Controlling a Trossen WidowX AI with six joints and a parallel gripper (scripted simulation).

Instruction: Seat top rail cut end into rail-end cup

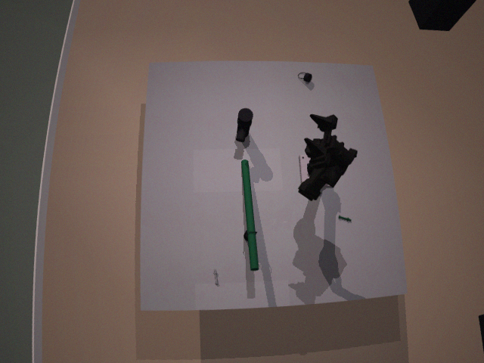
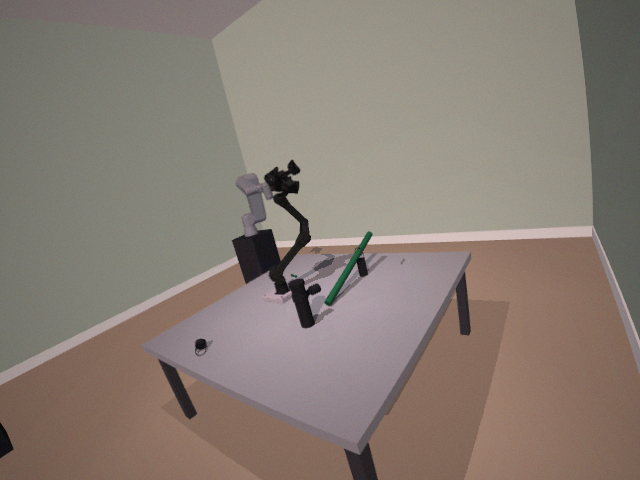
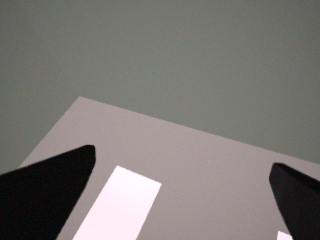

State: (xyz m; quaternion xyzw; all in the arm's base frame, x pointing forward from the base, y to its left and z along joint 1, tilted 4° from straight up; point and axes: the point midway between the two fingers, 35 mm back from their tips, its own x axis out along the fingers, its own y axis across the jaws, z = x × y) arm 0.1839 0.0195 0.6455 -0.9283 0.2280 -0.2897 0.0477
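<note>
My gripper tip is now 14 cm short of the rail-end cup, 22 cm to the left of it and 55 cm above it. Also, from my gripper tip: green bolt 32 cm behind, 21 cm to the left, 68 cm below; grey part 33 cm ahead, 42 cm to the left, 68 cm below; small post 15 cm ahead, 24 cm to the left, 58 cm below.
</note>
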